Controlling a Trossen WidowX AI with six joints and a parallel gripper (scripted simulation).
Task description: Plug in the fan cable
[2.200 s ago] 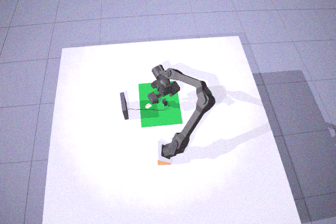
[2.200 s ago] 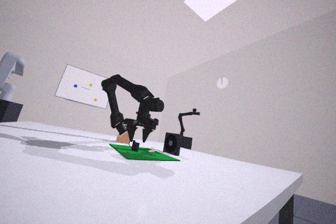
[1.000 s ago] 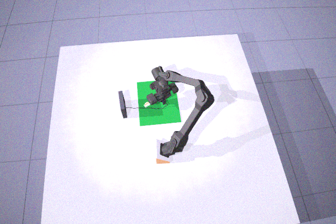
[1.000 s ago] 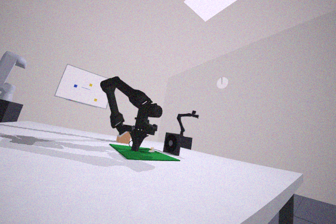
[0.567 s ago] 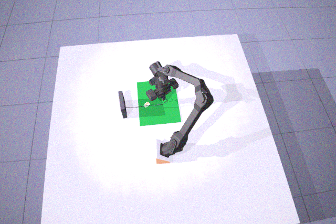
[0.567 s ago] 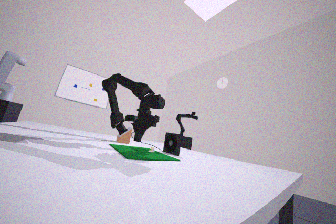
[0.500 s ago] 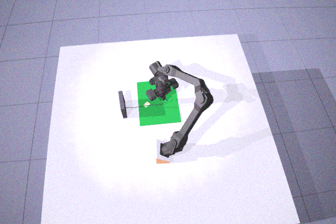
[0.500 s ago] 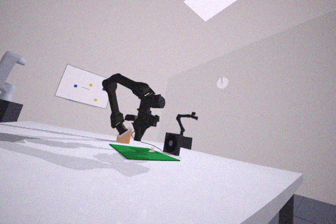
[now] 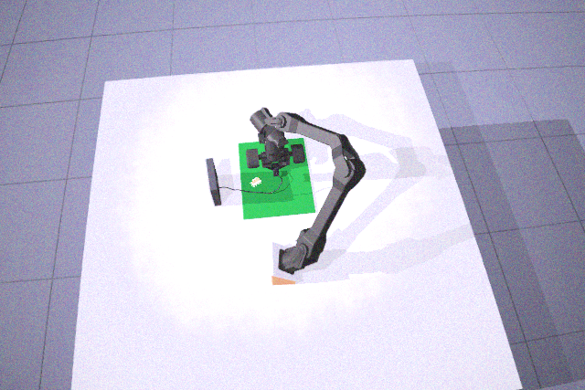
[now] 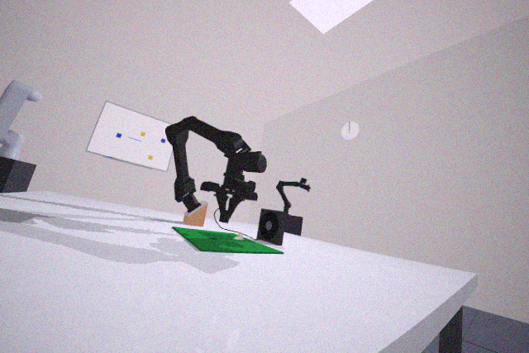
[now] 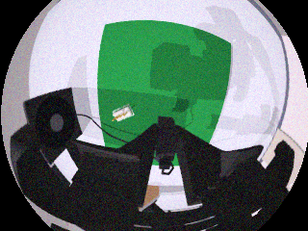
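Now: the four-pin header 20 mm behind my gripper tip, 70 mm to the left of it and 70 mm below it. Round my gripper tip: black fan 60 mm behind, 200 mm to the left, 10 mm below; then green board 10 mm ahead, 80 mm below; then dark plug 10 mm behind, 10 mm above.
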